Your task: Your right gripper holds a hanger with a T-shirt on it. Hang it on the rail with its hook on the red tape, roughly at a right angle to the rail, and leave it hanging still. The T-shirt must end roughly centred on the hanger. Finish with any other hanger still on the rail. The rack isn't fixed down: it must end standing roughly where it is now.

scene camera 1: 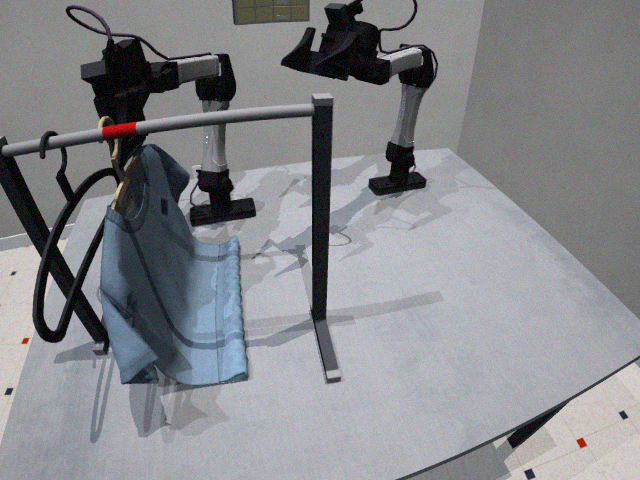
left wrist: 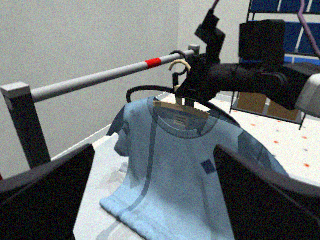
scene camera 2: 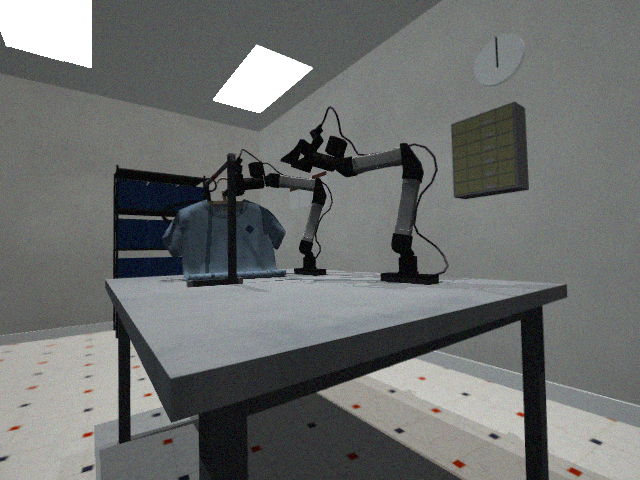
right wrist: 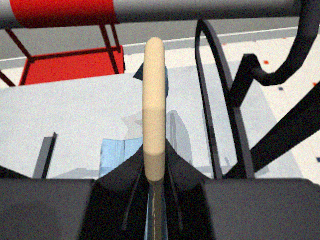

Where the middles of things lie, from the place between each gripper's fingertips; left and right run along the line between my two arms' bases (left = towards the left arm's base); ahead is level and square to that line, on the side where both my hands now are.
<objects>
My right gripper [scene camera 1: 117, 168] is now 8 cm to the left of the black hanger [scene camera 1: 73, 198], 4 cm short of it and 2 cm above it.
My left hand [scene camera 1: 297, 64] is 180 mm short of the black hanger, 430 mm to the left of it and 110 mm above it.
</objects>
